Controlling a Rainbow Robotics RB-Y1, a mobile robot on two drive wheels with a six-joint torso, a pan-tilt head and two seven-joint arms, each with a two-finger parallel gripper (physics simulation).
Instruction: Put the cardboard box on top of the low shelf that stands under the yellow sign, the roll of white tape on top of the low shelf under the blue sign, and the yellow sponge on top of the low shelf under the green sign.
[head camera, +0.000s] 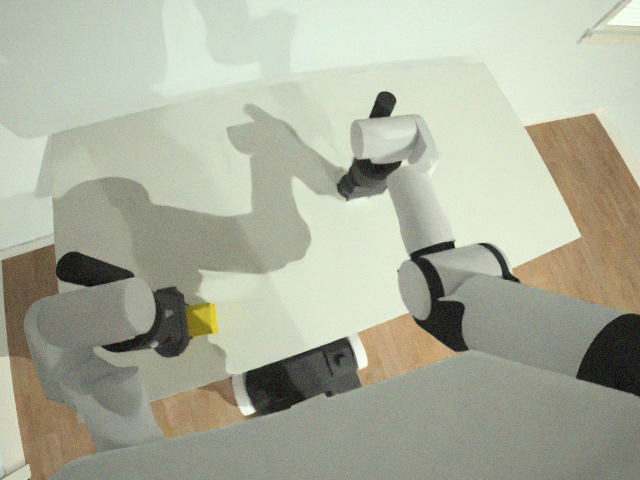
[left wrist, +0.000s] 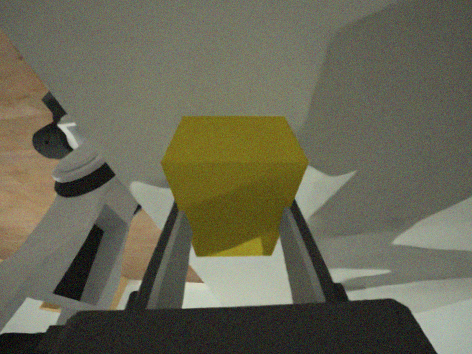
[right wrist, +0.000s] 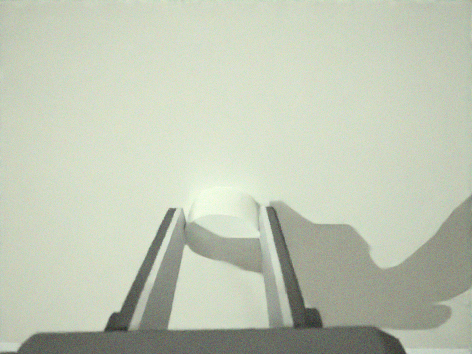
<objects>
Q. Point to a white table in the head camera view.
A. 232, 198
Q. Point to a yellow sponge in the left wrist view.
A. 232, 175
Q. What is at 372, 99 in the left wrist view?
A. A white table.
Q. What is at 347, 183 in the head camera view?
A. My right gripper.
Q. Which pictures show my left gripper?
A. The head camera view and the left wrist view only.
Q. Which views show the yellow sponge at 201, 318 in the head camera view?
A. The head camera view and the left wrist view only.
</objects>
